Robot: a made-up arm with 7 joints.
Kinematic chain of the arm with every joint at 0, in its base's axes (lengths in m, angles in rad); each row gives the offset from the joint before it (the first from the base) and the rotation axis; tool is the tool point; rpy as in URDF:
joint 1: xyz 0 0 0.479 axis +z
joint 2: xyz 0 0 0 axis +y
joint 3: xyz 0 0 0.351 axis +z
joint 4: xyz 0.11 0 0 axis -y
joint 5: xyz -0.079 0 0.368 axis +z
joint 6: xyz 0 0 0 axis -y
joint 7: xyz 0.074 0 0 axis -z
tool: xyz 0 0 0 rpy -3.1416 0 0
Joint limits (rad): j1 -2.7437..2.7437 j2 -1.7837..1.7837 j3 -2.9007..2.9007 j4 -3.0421..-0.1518 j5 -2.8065..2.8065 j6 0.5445..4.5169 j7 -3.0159..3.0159
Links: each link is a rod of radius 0.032 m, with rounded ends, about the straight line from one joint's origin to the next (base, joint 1, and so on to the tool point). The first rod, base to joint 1, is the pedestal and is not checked.
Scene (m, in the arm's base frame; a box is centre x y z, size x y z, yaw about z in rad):
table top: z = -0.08
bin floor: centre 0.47 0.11 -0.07 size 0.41 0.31 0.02 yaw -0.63
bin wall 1: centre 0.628 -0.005 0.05 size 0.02 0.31 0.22 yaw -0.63
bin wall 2: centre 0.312 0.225 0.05 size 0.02 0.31 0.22 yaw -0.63
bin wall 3: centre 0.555 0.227 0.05 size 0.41 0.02 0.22 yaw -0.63
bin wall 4: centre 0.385 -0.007 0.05 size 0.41 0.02 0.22 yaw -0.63
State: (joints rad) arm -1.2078 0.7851 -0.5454 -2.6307 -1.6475 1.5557 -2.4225
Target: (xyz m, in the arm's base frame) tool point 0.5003 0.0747 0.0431
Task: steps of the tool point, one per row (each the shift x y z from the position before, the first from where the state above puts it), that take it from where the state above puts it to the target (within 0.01 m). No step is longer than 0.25 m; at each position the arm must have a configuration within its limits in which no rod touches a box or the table.
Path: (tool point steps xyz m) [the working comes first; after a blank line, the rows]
Joints at the target: -0.2285 1.3546 0.3310 -1.7138 -1.6326 1.6360 -2.4225
Straight joint move there: touches bin wall 4.

1: 0.1781 -0.0392 -0.0309
2: 0.1925 0.0548 -0.0108
3: 0.1571 0.1469 0.0151
4: 0.0794 0.2110 0.0445
5: 0.0156 0.0007 -0.1043
6: -0.0156 -0.0007 -0.1140

